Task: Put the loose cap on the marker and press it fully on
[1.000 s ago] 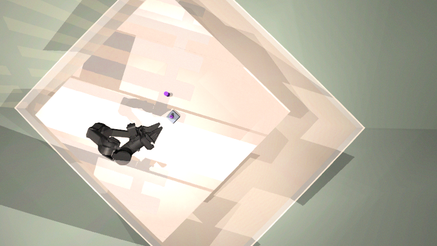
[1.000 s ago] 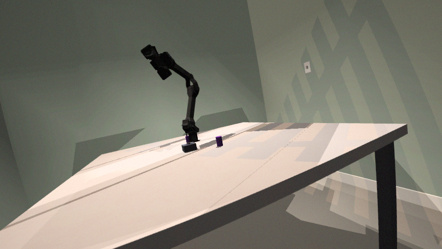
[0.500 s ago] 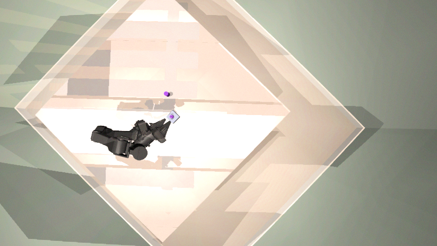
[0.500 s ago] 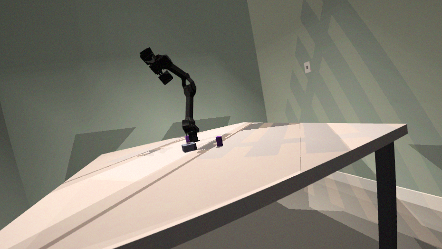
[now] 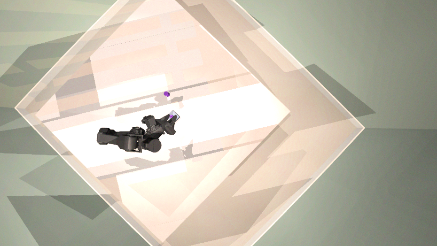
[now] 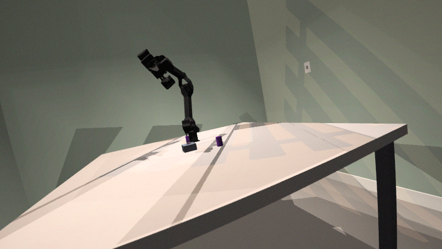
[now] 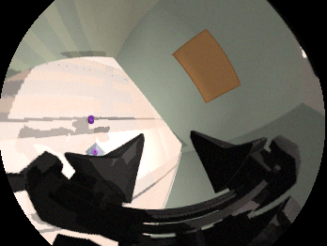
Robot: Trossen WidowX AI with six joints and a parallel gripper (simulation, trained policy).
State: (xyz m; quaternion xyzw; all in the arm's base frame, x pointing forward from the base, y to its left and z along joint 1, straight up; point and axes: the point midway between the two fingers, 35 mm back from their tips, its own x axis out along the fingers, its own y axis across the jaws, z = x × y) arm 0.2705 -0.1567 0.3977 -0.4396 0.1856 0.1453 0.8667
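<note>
The purple cap lies 3 cm ahead of my gripper tip, 21 cm to the left of it and 36 cm below it. Also, from my gripper tip: purple marker 6 cm behind, 7 cm to the left, 32 cm below; then dark holder block 6 cm behind, 7 cm to the left, 37 cm below.
</note>
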